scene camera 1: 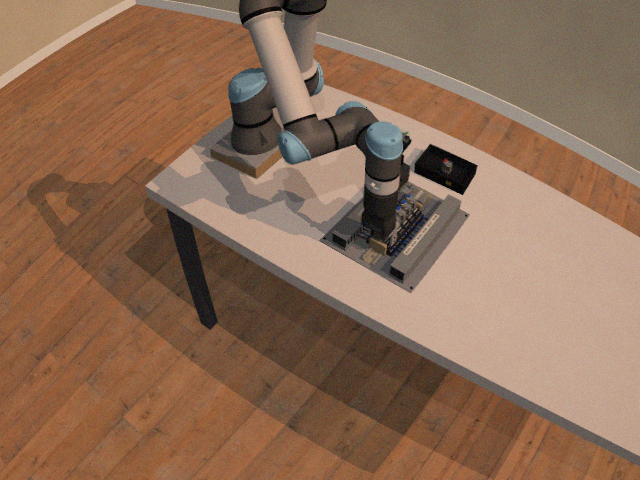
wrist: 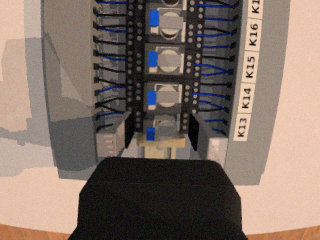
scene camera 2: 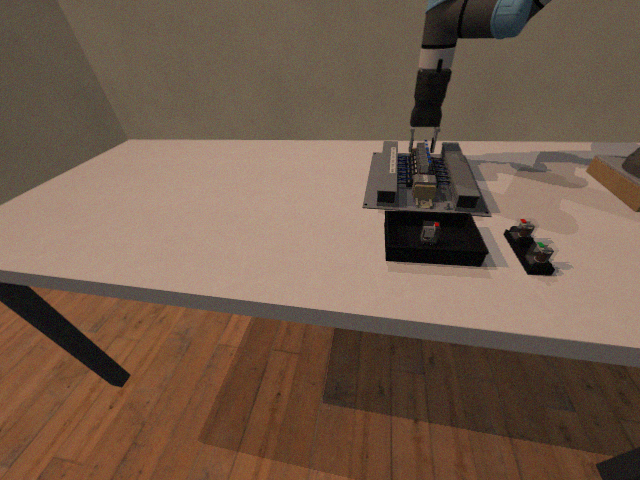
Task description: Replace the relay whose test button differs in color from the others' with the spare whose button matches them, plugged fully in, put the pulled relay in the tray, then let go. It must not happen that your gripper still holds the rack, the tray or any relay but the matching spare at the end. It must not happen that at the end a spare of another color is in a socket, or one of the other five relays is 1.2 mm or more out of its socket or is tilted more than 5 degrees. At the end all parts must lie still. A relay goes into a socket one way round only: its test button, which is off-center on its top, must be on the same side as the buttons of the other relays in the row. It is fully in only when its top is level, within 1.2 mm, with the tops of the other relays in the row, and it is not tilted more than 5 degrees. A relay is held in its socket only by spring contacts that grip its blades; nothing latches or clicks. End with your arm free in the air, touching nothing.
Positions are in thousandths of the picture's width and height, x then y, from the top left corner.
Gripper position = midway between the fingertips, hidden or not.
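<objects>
My gripper is visible in scene camera 1 (598,495), and a black tray in scene camera 1 (670,345). The gripper appears in the wrist view (505,515); the black tray is out of frame in the wrist view. The gripper is visible in scene camera 2 (657,316), the tray in scene camera 2 (720,507).
</objects>
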